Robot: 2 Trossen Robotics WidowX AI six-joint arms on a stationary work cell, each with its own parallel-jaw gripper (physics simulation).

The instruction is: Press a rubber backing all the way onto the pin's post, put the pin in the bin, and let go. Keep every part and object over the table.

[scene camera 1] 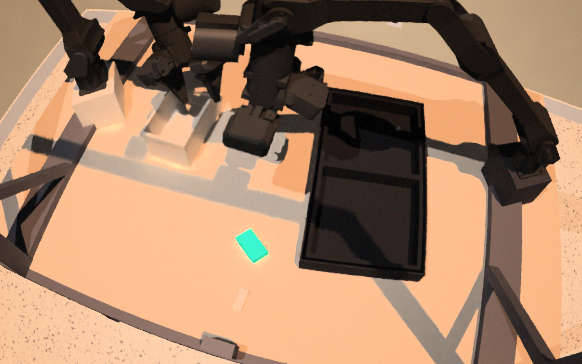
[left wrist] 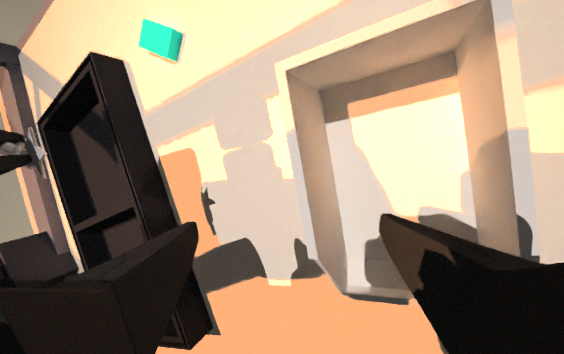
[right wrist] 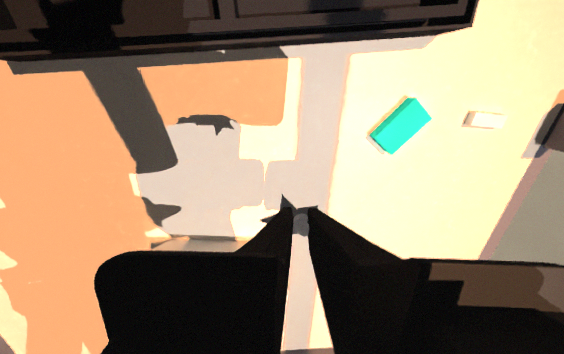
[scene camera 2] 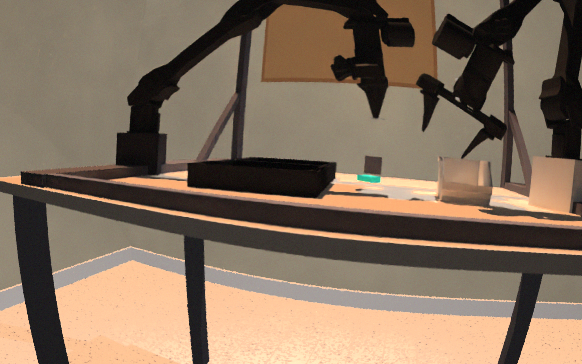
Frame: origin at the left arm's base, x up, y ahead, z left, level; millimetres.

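Where they show: left gripper, fingertip midpoint: (scene camera 1: 201, 102) (left wrist: 289, 226) (scene camera 2: 442, 144); right gripper, fingertip midpoint: (left wrist: 26, 149) (right wrist: 299, 216) (scene camera 2: 375, 117); left arm's base, origin of the base link: (scene camera 1: 93, 82); right arm's base, origin of the base link: (scene camera 1: 524, 163) (left wrist: 4, 278).
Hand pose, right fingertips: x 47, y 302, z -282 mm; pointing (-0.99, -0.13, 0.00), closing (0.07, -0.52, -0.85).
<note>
Things, the pixels of their top centre, and the offset from my right fingertips. "*": a spot on its surface instead.
- star-shaped pin, surface spot: (right wrist: 301, 225) (left wrist: 5, 150) * dx +9, dy +1, dz +0 mm
- pale open bin, surface spot: (left wrist: 311, 165) * dx -83, dy -94, dz +116 mm
- black two-compartment tray, middle of its top: (scene camera 1: 372, 170) (left wrist: 98, 217) (scene camera 2: 276, 162) dx -104, dy +189, dz -52 mm
- teal block, middle of its top: (right wrist: 403, 128) (left wrist: 154, 37) (scene camera 1: 251, 244) (scene camera 2: 368, 175) dx -129, dy -50, dz -119 mm
- small pale block, middle of its top: (right wrist: 489, 120) (scene camera 1: 240, 299) dx -135, dy -92, dz -207 mm
- dark block, middle of its top: (scene camera 1: 217, 345) (scene camera 2: 373, 156) dx -85, dy -144, dz -285 mm
My right gripper (scene camera 2: 376, 117) (left wrist: 26, 149) (right wrist: 299, 216) is shut on the star-shaped pin (left wrist: 37, 151) (right wrist: 301, 225), well above the table. The pin's dark points show beyond the fingertips, and a small grey round part sits between them; whether it is a fully seated rubber backing I cannot tell. Scene camera 1 hides these fingertips. My left gripper (scene camera 1: 201, 97) (scene camera 2: 444, 143) (left wrist: 289, 226) is open and empty, above the pale open bin (scene camera 1: 167, 150) (scene camera 2: 465, 195) (left wrist: 311, 165). The part of the bin's inside floor that shows in the left wrist view holds no pin.
A black two-compartment tray (scene camera 1: 370, 174) (scene camera 2: 255, 180) (left wrist: 135, 150) stands beside the bin. A teal block (scene camera 1: 252, 245) (scene camera 2: 368, 178) (left wrist: 160, 40) (right wrist: 400, 126) and a small pale block (scene camera 1: 240, 300) (right wrist: 485, 120) lie on the table. A dark block (scene camera 1: 219, 345) sits at the table's edge.
</note>
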